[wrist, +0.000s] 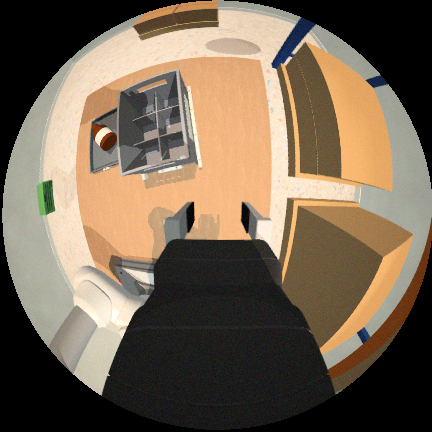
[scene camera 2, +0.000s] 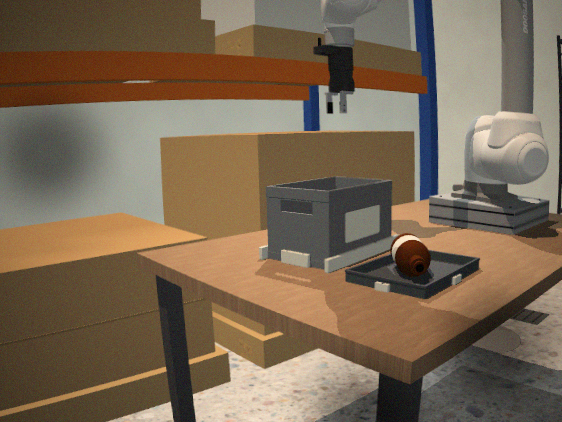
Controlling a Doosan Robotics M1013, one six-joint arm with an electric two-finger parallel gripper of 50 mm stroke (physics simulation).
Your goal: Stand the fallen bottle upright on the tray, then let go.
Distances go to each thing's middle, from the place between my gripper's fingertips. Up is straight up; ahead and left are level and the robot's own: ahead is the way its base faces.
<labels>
The brown bottle (scene camera 2: 411,256) lies 220 mm ahead of my hand, 450 mm to the left of it and 310 mm below it.
</labels>
